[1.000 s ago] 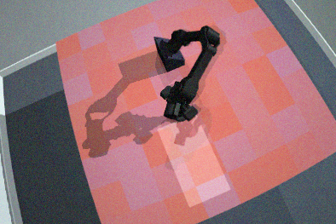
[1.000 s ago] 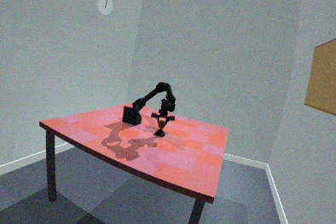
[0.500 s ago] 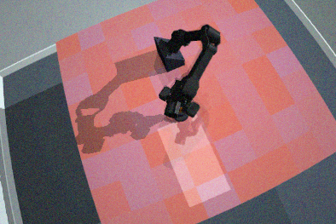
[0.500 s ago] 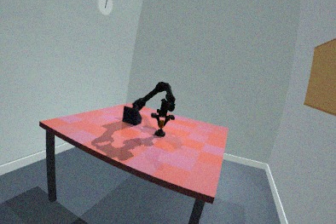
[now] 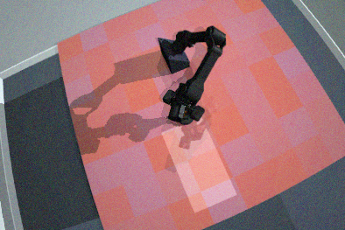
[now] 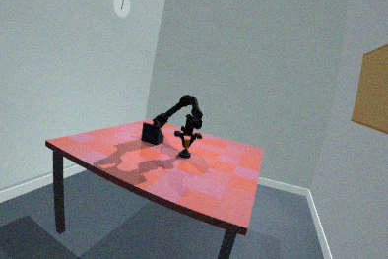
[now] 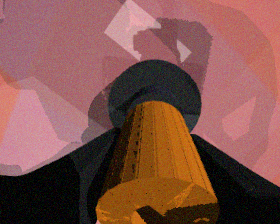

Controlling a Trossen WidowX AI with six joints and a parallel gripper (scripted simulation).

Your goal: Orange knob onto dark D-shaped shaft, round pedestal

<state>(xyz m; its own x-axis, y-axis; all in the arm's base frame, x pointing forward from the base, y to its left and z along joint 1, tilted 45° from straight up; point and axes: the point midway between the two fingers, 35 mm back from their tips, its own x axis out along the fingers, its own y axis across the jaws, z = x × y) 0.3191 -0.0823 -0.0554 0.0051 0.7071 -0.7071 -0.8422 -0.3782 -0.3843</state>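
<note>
Right now my gripper tip is 20 mm below the orange knob. The rest, counted from my gripper tip: round dark pedestal 40 mm below.
</note>
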